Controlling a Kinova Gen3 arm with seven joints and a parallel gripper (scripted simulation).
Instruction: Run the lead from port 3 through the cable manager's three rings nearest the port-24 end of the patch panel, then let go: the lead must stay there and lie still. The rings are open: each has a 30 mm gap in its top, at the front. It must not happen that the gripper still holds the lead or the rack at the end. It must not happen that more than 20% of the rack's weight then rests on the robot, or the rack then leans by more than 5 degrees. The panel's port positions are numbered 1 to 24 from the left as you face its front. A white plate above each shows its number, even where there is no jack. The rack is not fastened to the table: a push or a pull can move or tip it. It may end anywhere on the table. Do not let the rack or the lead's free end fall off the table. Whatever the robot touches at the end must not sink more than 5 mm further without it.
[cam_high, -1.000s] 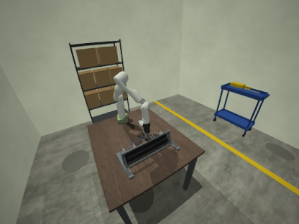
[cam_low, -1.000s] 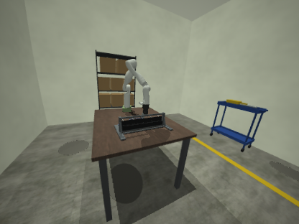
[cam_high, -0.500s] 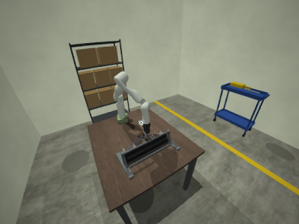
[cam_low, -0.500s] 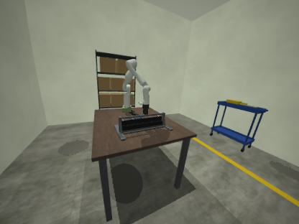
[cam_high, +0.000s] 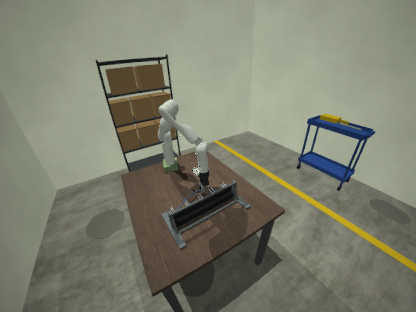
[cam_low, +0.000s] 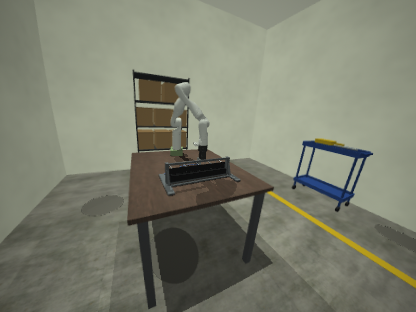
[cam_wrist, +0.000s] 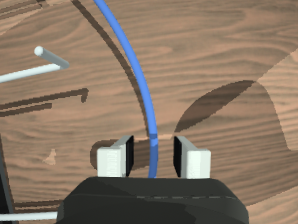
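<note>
Right now the patch-panel rack is 150 mm ahead of my hand, 90 mm to the right of it and 20 mm above it.
</note>
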